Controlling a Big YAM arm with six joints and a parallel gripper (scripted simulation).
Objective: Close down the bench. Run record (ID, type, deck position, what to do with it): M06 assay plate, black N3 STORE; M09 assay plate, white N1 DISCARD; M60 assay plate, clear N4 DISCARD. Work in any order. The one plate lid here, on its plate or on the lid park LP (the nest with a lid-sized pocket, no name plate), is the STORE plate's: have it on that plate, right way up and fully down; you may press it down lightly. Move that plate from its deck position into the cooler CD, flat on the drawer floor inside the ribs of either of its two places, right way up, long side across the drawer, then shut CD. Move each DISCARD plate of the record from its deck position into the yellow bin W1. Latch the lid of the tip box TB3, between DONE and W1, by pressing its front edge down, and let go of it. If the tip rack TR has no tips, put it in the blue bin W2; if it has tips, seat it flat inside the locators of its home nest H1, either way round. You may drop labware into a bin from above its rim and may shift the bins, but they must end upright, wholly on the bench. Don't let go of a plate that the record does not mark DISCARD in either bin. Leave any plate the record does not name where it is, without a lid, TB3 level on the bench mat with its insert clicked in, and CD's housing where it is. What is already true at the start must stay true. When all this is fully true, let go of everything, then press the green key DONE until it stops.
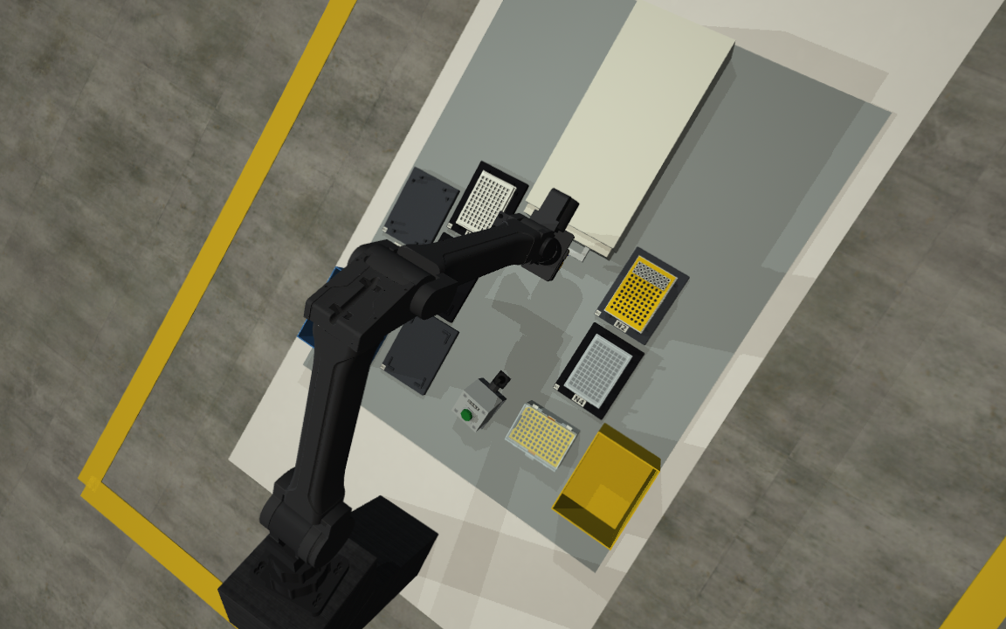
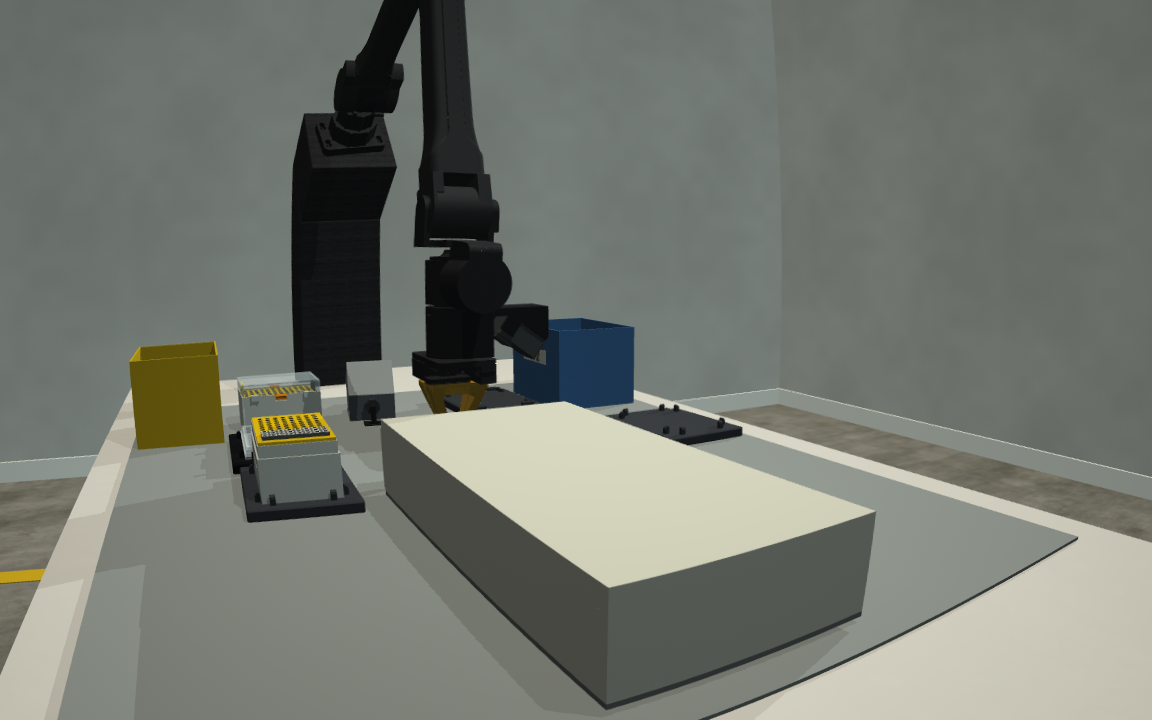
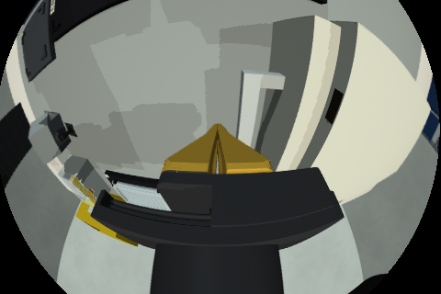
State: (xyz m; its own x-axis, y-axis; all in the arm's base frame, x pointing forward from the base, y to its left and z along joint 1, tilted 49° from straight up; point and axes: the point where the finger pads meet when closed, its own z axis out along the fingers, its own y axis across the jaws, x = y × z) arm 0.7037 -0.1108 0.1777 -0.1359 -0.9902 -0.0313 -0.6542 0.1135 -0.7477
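Right now the white plate is 190 mm to the left of my hand, 60 mm ahead of it and 20 mm below it. The rest, counted from my hand: clear plate lid 140 mm ahead, 30 mm to the right, 10 mm below; then cooler drawer 180 mm ahead, 40 mm to the right, 10 mm below; then black plate 140 mm ahead, 30 mm to the right, 20 mm below.
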